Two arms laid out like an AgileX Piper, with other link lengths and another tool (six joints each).
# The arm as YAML. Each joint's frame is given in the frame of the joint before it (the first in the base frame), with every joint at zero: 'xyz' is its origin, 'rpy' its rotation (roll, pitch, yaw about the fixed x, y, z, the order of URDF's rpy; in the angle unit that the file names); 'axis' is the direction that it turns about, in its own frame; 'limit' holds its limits. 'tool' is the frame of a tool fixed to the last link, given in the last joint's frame.
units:
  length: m
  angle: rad
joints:
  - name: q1
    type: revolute
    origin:
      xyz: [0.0, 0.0, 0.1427]
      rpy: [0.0, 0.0, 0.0]
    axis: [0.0, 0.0, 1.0]
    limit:
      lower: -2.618
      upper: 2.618
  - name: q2
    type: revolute
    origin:
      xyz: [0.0, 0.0, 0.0]
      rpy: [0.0, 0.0, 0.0]
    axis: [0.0, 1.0, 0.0]
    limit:
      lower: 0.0
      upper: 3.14
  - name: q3
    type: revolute
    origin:
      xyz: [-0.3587, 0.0, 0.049]
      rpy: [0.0, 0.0, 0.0]
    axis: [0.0, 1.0, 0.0]
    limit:
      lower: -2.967
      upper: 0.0
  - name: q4
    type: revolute
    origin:
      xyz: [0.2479, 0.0, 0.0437]
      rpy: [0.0, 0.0, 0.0]
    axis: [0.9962, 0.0, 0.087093]
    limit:
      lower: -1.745
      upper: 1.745
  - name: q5
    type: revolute
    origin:
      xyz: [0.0, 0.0, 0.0]
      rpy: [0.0, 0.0, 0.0]
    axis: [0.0, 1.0, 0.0]
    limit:
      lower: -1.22
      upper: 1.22
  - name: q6
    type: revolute
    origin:
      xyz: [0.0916, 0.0, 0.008]
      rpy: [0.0, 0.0, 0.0]
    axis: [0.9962, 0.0, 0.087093]
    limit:
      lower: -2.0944
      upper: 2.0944
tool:
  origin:
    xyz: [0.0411, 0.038, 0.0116]
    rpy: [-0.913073, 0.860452, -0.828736]
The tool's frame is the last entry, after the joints.
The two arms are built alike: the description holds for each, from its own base.
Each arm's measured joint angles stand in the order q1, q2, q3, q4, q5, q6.
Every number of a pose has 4 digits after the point. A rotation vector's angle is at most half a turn.
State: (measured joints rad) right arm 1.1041 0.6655 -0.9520 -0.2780 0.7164 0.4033; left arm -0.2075 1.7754 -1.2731 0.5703 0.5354 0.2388
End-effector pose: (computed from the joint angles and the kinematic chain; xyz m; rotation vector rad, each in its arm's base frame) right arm 0.0393 0.1026 0.4851 -1.0382 1.1651 0.5324; left arm 0.4639 -0.0378 0.3288 0.3944 2.0292 0.2414
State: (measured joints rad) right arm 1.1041 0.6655 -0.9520 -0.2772 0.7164 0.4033; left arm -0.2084 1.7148 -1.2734 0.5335 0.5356 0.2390
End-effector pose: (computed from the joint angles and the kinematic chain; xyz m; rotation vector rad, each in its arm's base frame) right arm 0.0392 0.1026 0.4851 -1.0380 1.1654 0.5332; left arm 0.4511 -0.0365 0.3545 0.3432 1.9827 0.2107
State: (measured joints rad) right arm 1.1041 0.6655 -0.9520 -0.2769 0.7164 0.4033; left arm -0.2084 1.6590 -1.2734 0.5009 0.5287 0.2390
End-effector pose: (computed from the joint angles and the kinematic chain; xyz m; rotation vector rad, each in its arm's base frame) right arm 0.0392 0.1027 0.4851 -1.0379 1.1655 0.5335; left arm 0.4386 -0.0353 0.3780 0.2991 1.9328 0.1788
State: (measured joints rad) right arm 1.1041 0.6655 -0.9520 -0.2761 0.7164 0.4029; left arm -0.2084 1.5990 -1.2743 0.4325 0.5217 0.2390
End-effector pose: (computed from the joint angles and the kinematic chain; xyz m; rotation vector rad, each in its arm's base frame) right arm 0.0392 0.1027 0.4851 -1.0380 1.1656 0.5341; left arm 0.4232 -0.0346 0.4011 0.2252 1.8861 0.1184
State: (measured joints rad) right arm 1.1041 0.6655 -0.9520 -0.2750 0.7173 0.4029; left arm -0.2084 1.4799 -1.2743 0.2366 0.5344 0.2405
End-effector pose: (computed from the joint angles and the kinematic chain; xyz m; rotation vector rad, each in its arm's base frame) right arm 0.0391 0.1027 0.4850 -1.0381 1.1669 0.5349; left arm 0.3869 -0.0341 0.4382 0.0424 1.8235 -0.0454
